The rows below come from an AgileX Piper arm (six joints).
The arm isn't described. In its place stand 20 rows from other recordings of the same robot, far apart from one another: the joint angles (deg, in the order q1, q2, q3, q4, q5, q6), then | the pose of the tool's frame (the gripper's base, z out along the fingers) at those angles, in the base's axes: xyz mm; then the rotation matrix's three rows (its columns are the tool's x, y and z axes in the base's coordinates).
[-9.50 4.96 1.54 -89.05 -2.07 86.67] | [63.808, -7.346, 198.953], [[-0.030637, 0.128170, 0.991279], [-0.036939, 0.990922, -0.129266], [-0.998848, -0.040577, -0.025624]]
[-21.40 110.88 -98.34 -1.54 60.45 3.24] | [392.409, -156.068, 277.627], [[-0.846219, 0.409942, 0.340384], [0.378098, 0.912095, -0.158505], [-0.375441, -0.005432, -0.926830]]
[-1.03 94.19 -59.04 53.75 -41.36 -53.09] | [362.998, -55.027, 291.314], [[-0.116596, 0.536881, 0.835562], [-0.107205, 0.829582, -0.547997], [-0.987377, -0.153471, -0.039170]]
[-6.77 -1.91 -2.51 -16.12 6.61 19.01] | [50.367, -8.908, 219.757], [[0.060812, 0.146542, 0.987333], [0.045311, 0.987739, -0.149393], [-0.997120, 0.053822, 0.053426]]
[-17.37 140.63 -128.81 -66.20 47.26 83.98] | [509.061, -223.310, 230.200], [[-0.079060, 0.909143, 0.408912], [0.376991, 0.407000, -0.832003], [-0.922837, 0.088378, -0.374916]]
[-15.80 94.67 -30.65 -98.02 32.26 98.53] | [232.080, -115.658, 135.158], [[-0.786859, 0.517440, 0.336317], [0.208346, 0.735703, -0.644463], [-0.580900, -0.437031, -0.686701]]
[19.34 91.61 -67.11 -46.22 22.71 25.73] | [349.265, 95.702, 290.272], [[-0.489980, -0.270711, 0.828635], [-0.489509, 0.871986, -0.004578], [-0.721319, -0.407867, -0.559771]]
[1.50 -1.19 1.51 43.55 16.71 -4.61] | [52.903, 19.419, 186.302], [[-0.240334, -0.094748, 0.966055], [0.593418, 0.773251, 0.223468], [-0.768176, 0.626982, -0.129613]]
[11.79 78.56 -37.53 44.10 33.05 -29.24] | [226.177, 82.491, 204.032], [[-0.907242, -0.216771, 0.360449], [-0.027754, 0.885952, 0.462946], [-0.419693, 0.410000, -0.809789]]
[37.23 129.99 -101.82 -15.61 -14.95 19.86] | [426.106, 331.718, 222.270], [[-0.175275, -0.645881, 0.743046], [-0.029350, 0.757822, 0.651801], [-0.984082, 0.092436, -0.151784]]
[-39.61 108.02 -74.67 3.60 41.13 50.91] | [300.651, -243.930, 194.742], [[0.076097, 0.951898, 0.296814], [0.981215, -0.018566, -0.192023], [-0.177276, 0.305851, -0.935430]]
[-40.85 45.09 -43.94 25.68 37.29 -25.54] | [130.794, -81.514, 344.302], [[-0.420941, 0.427806, 0.799869], [0.261552, 0.901590, -0.344565], [-0.868562, 0.064166, -0.491410]]
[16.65 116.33 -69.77 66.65 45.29 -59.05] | [359.475, 169.479, 147.412], [[-0.851425, -0.505907, 0.138325], [-0.262702, 0.639636, 0.722394], [-0.453942, 0.578726, -0.677505]]
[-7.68 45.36 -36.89 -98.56 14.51 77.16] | [164.282, -44.904, 355.874], [[-0.158873, 0.340334, 0.926786], [-0.339683, 0.862559, -0.374978], [-0.927025, -0.374387, -0.021432]]
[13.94 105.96 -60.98 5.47 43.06 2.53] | [321.028, 85.787, 149.506], [[-0.985116, -0.137008, 0.103807], [-0.127555, 0.987478, 0.092826], [-0.115225, 0.078203, -0.990256]]
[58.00 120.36 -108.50 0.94 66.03 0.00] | [239.641, 386.080, 252.055], [[-0.512124, -0.846895, 0.143169], [-0.806993, 0.531511, 0.257407], [-0.294093, 0.016288, -0.955638]]
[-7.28 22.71 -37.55 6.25 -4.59 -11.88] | [65.053, -9.110, 411.007], [[0.394522, 0.174271, 0.902210], [-0.149645, 0.980929, -0.124038], [-0.906619, -0.086075, 0.413077]]
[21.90 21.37 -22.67 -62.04 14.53 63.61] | [87.913, 13.607, 310.239], [[-0.016704, -0.157564, 0.987367], [0.036347, 0.986757, 0.158082], [-0.999200, 0.038529, -0.010756]]
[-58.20 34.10 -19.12 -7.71 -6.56 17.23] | [69.368, -109.232, 285.955], [[0.108375, 0.835339, 0.538947], [0.140663, 0.523800, -0.840147], [-0.984108, 0.166861, -0.060735]]
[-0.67 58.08 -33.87 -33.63 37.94 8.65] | [179.543, -33.088, 253.748], [[-0.818568, -0.049968, 0.572232], [-0.297033, 0.889496, -0.347228], [-0.491648, -0.454202, -0.742955]]
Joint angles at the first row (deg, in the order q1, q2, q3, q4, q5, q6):
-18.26 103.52 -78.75 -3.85 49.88 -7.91
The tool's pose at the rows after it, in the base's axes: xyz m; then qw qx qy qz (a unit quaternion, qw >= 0):
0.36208 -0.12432 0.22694 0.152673 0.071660 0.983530 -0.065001
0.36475 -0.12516 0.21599 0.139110 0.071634 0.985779 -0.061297
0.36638 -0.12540 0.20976 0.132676 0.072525 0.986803 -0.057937
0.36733 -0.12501 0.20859 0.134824 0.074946 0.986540 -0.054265
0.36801 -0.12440 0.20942 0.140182 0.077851 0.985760 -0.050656
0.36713 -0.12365 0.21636 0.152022 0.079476 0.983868 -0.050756
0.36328 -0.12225 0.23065 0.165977 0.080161 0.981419 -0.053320
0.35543 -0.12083 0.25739 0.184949 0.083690 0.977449 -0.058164
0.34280 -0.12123 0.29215 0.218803 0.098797 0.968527 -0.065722
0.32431 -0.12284 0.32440 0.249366 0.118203 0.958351 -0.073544
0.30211 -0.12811 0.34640 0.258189 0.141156 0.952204 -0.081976
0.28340 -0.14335 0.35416 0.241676 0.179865 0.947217 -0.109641
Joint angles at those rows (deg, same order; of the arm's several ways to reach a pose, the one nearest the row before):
-18.25 105.40 -78.75 -3.85 49.53 -7.91
-18.26 107.03 -78.75 -3.81 49.52 -7.91
-18.26 107.96 -78.75 -3.58 49.41 -7.91
-18.26 108.15 -78.75 -3.04 49.08 -7.91
-18.25 108.05 -78.75 -2.40 48.67 -7.91
-18.26 107.05 -78.75 -2.04 48.33 -7.91
-18.25 104.97 -78.89 -1.92 48.90 -7.91
-18.41 101.52 -79.96 -1.92 51.13 -7.71
-19.09 96.99 -81.30 -1.92 52.95 -6.64
-20.33 92.20 -82.06 -1.92 54.76 -5.58
-22.46 88.19 -82.18 -2.21 57.63 -4.94
-25.41 86.47 -82.18 -5.72 60.42 -2.43

